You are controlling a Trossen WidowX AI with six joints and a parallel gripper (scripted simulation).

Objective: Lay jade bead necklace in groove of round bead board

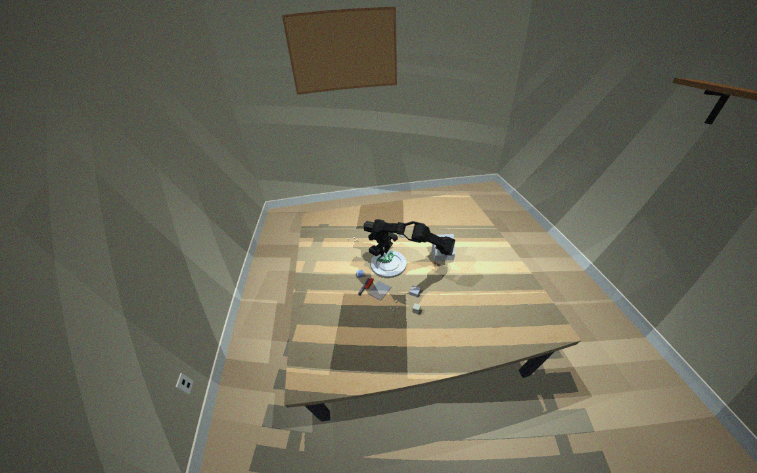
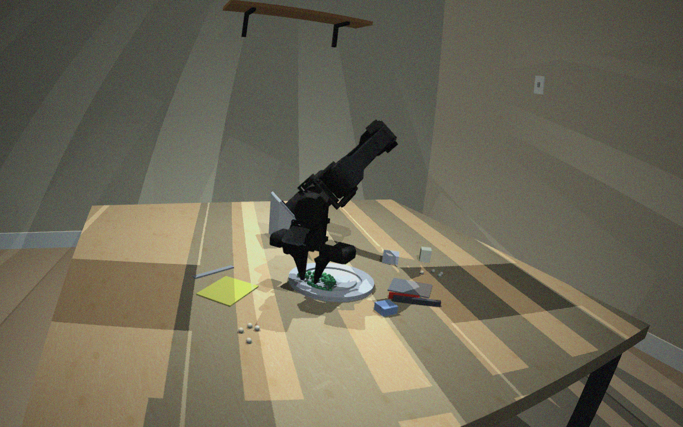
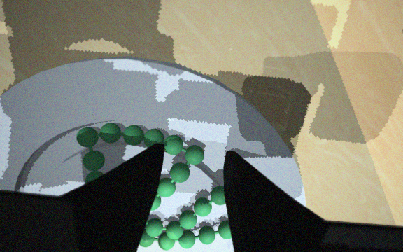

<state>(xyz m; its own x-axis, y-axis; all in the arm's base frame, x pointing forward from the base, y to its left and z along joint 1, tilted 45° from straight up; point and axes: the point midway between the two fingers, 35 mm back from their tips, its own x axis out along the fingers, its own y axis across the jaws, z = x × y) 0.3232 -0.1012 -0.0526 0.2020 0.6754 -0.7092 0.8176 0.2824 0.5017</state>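
My gripper tip is now 1 cm past the round grey bead board, 7 cm to the right of it and 1 cm above it. Round my gripper tip: yellow sheet: 4 cm behind, 18 cm to the right, 2 cm below; then blue block: 16 cm ahead, 10 cm to the left, 1 cm below; then red and black pen: 14 cm ahead, 18 cm to the left, 1 cm below.
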